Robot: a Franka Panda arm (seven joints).
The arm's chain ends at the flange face. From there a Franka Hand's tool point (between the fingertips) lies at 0.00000 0.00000 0.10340 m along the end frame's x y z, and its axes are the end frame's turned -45 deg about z.
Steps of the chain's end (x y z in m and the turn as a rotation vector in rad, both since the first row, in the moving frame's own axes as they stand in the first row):
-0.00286, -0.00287, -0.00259, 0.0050, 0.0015, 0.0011
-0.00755, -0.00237, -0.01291, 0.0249, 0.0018, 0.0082
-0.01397, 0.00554, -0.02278, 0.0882, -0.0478, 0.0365
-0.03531, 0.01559, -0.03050, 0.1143, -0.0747, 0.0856
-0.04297, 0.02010, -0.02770, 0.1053, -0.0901, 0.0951
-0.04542, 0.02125, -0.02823, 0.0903, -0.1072, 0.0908
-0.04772, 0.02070, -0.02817, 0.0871, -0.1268, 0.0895
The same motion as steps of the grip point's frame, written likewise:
0.00048, -0.00431, -0.00259, 0.0025, 0.0046, 0.0011
-0.00170, -0.00870, -0.01294, 0.0163, 0.0189, 0.0082
-0.01067, -0.01583, -0.02330, 0.0962, 0.0286, 0.0365
-0.03252, -0.02758, -0.03146, 0.1336, 0.0280, 0.0856
-0.04281, -0.03034, -0.02869, 0.1382, 0.0107, 0.0951
-0.04772, -0.03152, -0.02924, 0.1397, -0.0120, 0.0908
-0.05057, -0.03479, -0.02939, 0.1513, -0.0281, 0.0895

